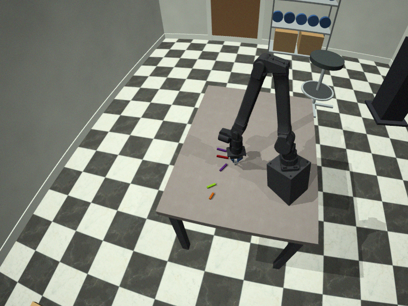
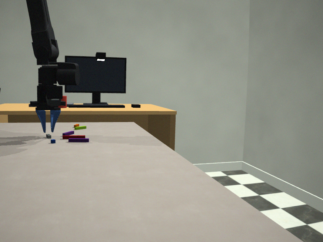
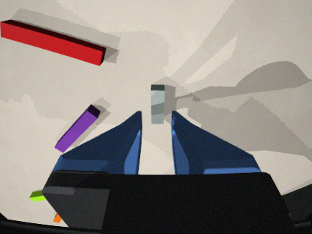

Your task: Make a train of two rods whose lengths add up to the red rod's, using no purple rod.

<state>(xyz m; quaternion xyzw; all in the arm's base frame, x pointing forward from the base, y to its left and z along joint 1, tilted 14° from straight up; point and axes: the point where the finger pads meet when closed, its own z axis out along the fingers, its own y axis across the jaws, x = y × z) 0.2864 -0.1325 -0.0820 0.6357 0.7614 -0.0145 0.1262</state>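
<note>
My hand is 20 mm above the grey rod. From my hand the other things lie so: red rod (80 mm ahead, 40 mm to the right, 20 mm below); blue rod (100 mm to the right, 20 mm below, 10 mm ahead); purple rod (70 mm ahead, 30 mm to the left, 20 mm below).
</note>
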